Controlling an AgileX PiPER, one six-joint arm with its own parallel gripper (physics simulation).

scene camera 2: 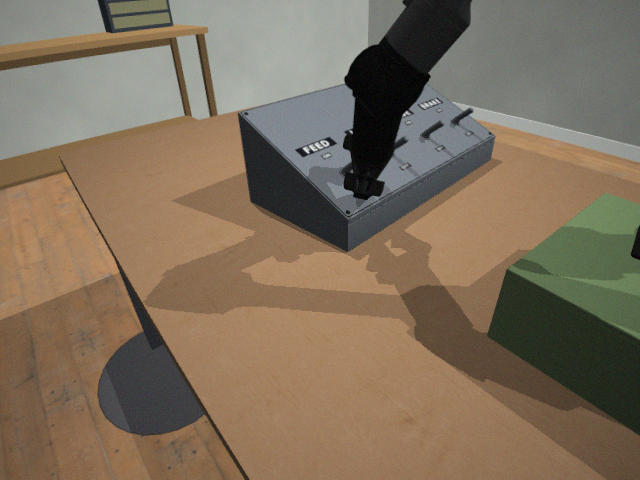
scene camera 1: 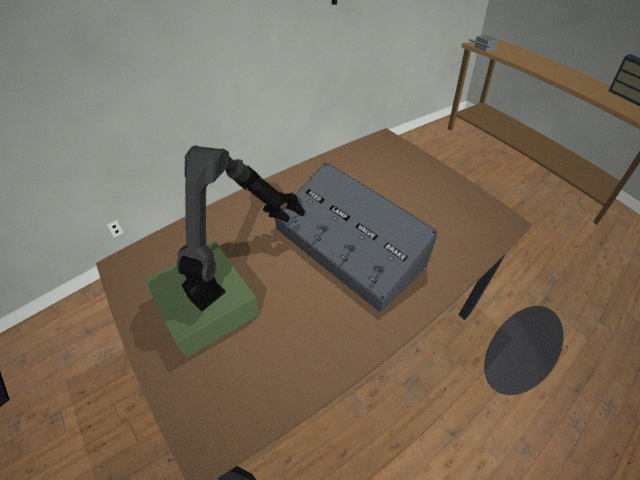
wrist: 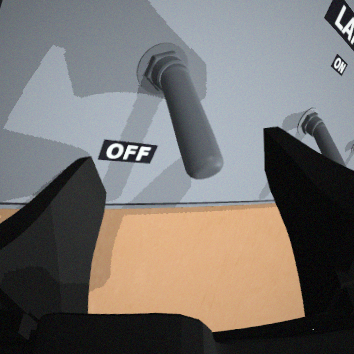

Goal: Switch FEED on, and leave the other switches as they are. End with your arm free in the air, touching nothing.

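Note:
The grey sloped switch panel (scene camera 1: 356, 198) (scene camera 2: 289, 118) has four levers labelled FEED, LAMP, VALVE and BRAKE. The FEED lever (wrist: 190, 115) leans down toward its OFF label (wrist: 127, 151). My gripper (scene camera 1: 295, 215) (scene camera 2: 363, 186) (wrist: 178, 162) is open at the FEED end of the panel. In the wrist view the lever's tip shows between the spread fingers, apart from both; they hide most of it in the scene views. The LAMP lever (scene camera 1: 323, 228) (scene camera 2: 400, 144) (wrist: 325, 136), VALVE lever (scene camera 1: 349, 249) (scene camera 2: 432, 129) and BRAKE lever (scene camera 1: 378, 270) (scene camera 2: 462, 116) lean the same way.
The panel stands on the brown table (scene camera 1: 289, 372) (scene camera 2: 320, 382). The arm's green base block (scene camera 1: 219, 325) (scene camera 2: 558, 310) stands at one end. The LAMP lever is close beyond the right finger in the wrist view. A wooden bench (scene camera 1: 558, 69) (scene camera 2: 188, 32) stands beyond the table.

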